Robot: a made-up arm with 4 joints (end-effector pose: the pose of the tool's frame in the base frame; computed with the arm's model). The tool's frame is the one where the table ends. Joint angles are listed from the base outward.
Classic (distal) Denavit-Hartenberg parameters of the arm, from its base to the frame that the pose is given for. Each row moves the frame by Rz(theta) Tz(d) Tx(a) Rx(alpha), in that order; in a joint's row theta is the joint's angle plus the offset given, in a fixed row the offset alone. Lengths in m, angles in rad.
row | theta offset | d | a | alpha
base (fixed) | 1.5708 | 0.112 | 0 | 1.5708
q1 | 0 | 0.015 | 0.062 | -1.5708
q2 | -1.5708 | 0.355 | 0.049 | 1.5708
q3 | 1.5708 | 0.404 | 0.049 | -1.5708
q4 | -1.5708 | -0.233 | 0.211 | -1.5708
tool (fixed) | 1.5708 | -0.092 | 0 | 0
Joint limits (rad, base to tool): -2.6..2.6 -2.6..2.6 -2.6..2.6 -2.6..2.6
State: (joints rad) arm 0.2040 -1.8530 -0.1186 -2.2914
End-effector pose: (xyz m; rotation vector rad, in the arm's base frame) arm -0.2494 -0.2007 0.3553 1.6809 -1.9352 -1.2450
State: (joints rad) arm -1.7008 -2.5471 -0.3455 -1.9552
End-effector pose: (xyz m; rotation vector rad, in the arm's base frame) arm -0.3100 0.1521 -0.0405 0.5393 -2.4953 0.5157
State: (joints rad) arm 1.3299 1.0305 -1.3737 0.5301
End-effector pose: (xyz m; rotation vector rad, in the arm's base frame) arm 0.6446 -0.1655 0.0311 -0.0567 0.0536 1.4692
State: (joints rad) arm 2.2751 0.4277 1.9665 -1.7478
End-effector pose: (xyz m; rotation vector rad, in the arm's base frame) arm 0.2121 -0.3779 -0.4083 -1.0534 2.0729 0.2500
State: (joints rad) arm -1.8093 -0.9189 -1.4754 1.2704
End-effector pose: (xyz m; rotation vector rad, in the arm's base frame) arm -0.2476 0.2602 0.5712 -1.7194 1.2985 -1.2540
